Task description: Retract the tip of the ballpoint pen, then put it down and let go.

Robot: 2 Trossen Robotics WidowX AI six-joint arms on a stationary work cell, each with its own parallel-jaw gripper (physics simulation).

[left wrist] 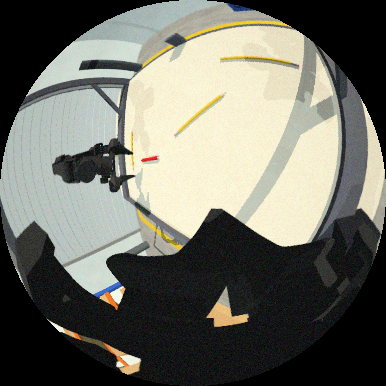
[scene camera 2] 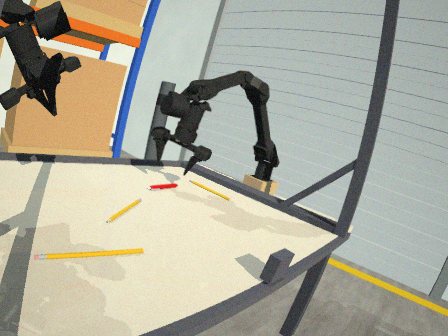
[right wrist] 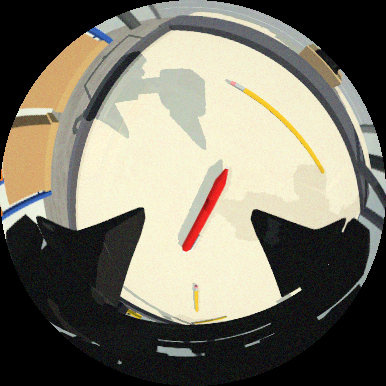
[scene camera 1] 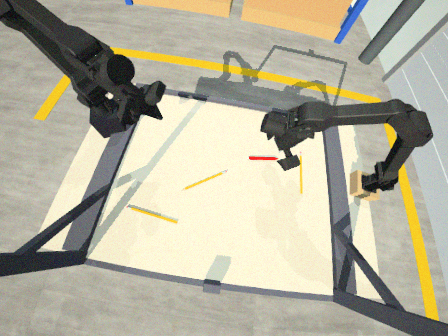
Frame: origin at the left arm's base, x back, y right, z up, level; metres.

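Seen in the pictures: left gripper, fingertip midpoint: (left wrist: 215, 213) (scene camera 2: 55, 115) (scene camera 1: 162, 118); right gripper, fingertip midpoint: (left wrist: 133, 163) (scene camera 2: 170, 168) (right wrist: 200, 214) (scene camera 1: 273, 150); left arm's base, origin of the base link: (scene camera 1: 103, 109); right arm's base, origin of the base link: (scene camera 2: 262, 178) (scene camera 1: 368, 184).
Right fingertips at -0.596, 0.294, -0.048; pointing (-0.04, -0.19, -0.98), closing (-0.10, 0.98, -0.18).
Pixels of each thing's middle, then the offset from my right fingertips to it, as dx, dy, dz. Level surfaces: height alone.
- red ballpoint pen, body centre: (right wrist: 203, 216) (scene camera 2: 164, 186) (left wrist: 148, 158) (scene camera 1: 263, 158) +0.028, +0.004, -0.053
- cream table, its level: dz -0.058
- small block, body centre: (scene camera 2: 277, 266) (scene camera 1: 211, 286) (left wrist: 174, 39) +0.347, +0.380, -0.027
The red ballpoint pen (scene camera 1: 263, 158) (scene camera 2: 163, 186) (left wrist: 150, 158) (right wrist: 205, 208) lies flat on the cream table (scene camera 1: 256, 233) near the back right. My right gripper (scene camera 1: 280, 148) (scene camera 2: 173, 164) (left wrist: 133, 164) (right wrist: 200, 214) hangs above the pen's right end, wide open and empty. In the right wrist view the pen shows between the two fingers, down on the table. My left gripper (scene camera 1: 155, 93) (left wrist: 215, 213) is shut and empty. It is held high over the table's back left corner, far from the pen.
Three yellow pencils lie on the table: one in the middle (scene camera 1: 205, 179) (scene camera 2: 123, 210), one at front left (scene camera 1: 153, 213) (scene camera 2: 99, 253), one beside the right gripper (scene camera 1: 301, 173) (scene camera 2: 210, 190) (right wrist: 281, 120). A dark frame (scene camera 1: 331, 187) borders the table. A small block (scene camera 1: 212, 286) (scene camera 2: 276, 267) sits on the front edge.
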